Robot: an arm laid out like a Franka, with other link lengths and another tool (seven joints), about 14 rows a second.
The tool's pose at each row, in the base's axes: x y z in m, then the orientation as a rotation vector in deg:
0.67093, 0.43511, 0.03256, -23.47, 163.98, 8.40
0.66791, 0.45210, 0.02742, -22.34, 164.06, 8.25
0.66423, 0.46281, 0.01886, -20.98, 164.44, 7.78
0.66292, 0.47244, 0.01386, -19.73, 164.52, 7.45
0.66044, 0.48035, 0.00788, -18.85, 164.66, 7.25
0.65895, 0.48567, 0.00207, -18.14, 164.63, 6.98
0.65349, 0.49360, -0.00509, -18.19, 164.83, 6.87
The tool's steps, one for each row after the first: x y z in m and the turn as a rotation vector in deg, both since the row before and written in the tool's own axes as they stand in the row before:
-0.00035, 0.01677, 0.00653, 0.21, -0.09, 0.75
0.00295, 0.01074, 0.00880, 0.42, 0.19, 0.92
0.00022, 0.00932, 0.00571, 0.34, -0.09, 0.82
0.00210, 0.00791, 0.00612, 0.21, 0.03, 0.59
0.00174, 0.00518, 0.00587, 0.25, -0.11, 0.45
0.00536, 0.00854, 0.00650, 0.06, 0.21, -0.02

